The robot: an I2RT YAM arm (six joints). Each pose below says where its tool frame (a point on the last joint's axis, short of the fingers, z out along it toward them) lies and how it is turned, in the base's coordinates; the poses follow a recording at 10 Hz.
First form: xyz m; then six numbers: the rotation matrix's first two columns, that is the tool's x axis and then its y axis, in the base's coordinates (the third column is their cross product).
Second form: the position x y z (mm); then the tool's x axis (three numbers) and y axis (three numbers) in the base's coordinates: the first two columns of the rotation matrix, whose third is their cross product. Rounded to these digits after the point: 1 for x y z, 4 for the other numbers.
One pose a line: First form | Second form
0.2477 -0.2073 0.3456 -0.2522 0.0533 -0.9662 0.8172 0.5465 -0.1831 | 247.7 -207.3 345.6 -0.2522 0.0533 -0.9662 0.8172 0.5465 -0.1831
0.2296 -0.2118 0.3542 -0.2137 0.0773 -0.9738 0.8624 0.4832 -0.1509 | 229.6 -211.8 354.2 -0.2137 0.0773 -0.9738 0.8624 0.4832 -0.1509
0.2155 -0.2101 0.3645 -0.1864 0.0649 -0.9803 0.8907 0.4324 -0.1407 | 215.5 -210.1 364.5 -0.1864 0.0649 -0.9803 0.8907 0.4324 -0.1407
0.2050 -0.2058 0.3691 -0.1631 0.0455 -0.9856 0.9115 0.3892 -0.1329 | 205.0 -205.8 369.1 -0.1631 0.0455 -0.9856 0.9115 0.3892 -0.1329
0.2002 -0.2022 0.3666 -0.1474 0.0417 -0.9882 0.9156 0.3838 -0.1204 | 200.2 -202.2 366.6 -0.1474 0.0417 -0.9882 0.9156 0.3838 -0.1204
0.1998 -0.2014 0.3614 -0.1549 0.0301 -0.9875 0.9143 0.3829 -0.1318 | 199.8 -201.4 361.4 -0.1549 0.0301 -0.9875 0.9143 0.3829 -0.1318
